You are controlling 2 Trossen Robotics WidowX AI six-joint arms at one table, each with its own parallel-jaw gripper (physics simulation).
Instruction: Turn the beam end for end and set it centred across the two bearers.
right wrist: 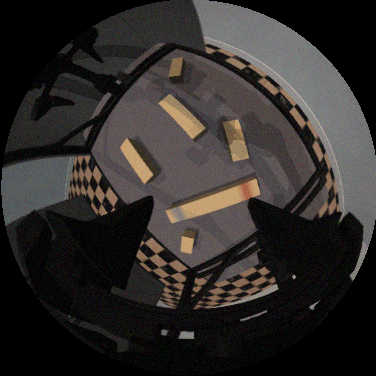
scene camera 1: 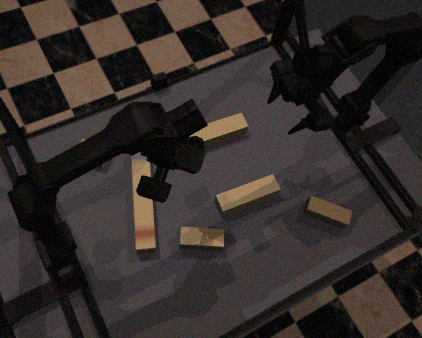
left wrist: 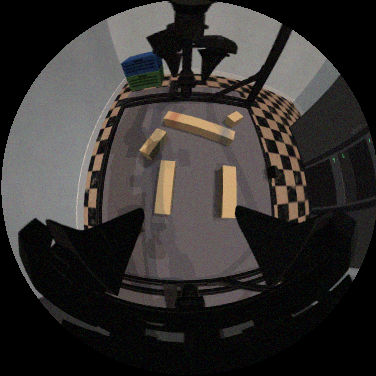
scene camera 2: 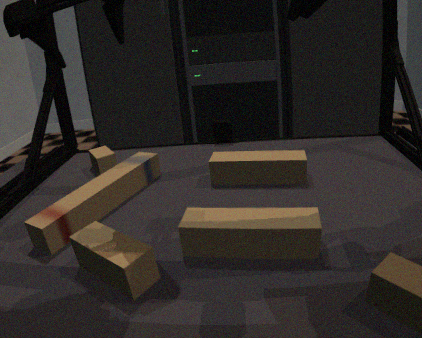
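Pixels of known places: left gripper, fingertip midpoint: (right wrist: 86,82) (scene camera 1: 278,118) (left wrist: 189,211) (scene camera 2: 296,18); right gripper, fingertip midpoint: (right wrist: 202,201) (scene camera 1: 174,167) (left wrist: 187,78) (scene camera 2: 94,54); left arm's base, link origin: (right wrist: 117,90) (scene camera 1: 343,123) (left wrist: 189,289); right arm's base, link origin: (scene camera 1: 59,256) (left wrist: 185,94).
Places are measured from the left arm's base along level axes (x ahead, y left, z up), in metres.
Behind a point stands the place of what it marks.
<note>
The beam (scene camera 1: 144,205) {z 0.028, x 0.670, y -0.020 m} (scene camera 2: 97,192) {z 0.027, x 0.648, y -0.019 m} (left wrist: 200,127) {z 0.026, x 0.634, y -0.058 m} (right wrist: 215,201) {z 0.028, x 0.665, y -0.037 m}, a long pale wooden bar with a red band near one end and a blue band near the other, lies flat on the table. In scene camera 1 its red end is nearer the bottom. The two bearers, one (scene camera 1: 227,129) {z 0.028, x 0.354, y -0.126 m} (scene camera 2: 257,172) {z 0.005, x 0.381, y -0.117 m} (left wrist: 229,192) {z 0.028, x 0.371, y -0.142 m} (right wrist: 138,161) {z 0.028, x 0.398, y -0.134 m} farther back and one (scene camera 1: 248,194) {z 0.028, x 0.401, y 0.078 m} (scene camera 2: 250,242) {z 0.007, x 0.398, y 0.098 m} (left wrist: 165,187) {z 0.028, x 0.391, y 0.069 m} (right wrist: 182,116) {z 0.028, x 0.413, y 0.070 m} nearer, lie roughly parallel, apart from the beam. My right gripper (right wrist: 202,201) {z 0.248, x 0.597, y 0.000 m} is open and empty, above the beam's area. My left gripper (scene camera 1: 281,116) {z 0.269, x 0.323, y 0.001 m} (left wrist: 189,211) {z 0.269, x 0.323, y 0.001 m} is open and empty, high at the right.
A short block (scene camera 1: 202,237) {z 0.031, x 0.573, y 0.128 m} (scene camera 2: 115,257) {z 0.031, x 0.551, y 0.157 m} (left wrist: 153,144) {z 0.031, x 0.552, y 0.120 m} (right wrist: 235,140) {z 0.031, x 0.574, y 0.123 m} lies near the beam's red end. Another block (scene camera 1: 329,210) {z 0.025, x 0.219, y 0.219 m} (scene camera 2: 400,285) {z 0.025, x 0.250, y 0.211 m} (right wrist: 176,67) {z 0.025, x 0.230, y 0.212 m} lies at the right in scene camera 1. A small block (scene camera 2: 102,160) {z 0.017, x 0.714, y -0.193 m} (left wrist: 233,118) {z 0.025, x 0.709, y -0.217 m} (right wrist: 188,241) {z 0.025, x 0.723, y -0.212 m} lies near the blue end.
</note>
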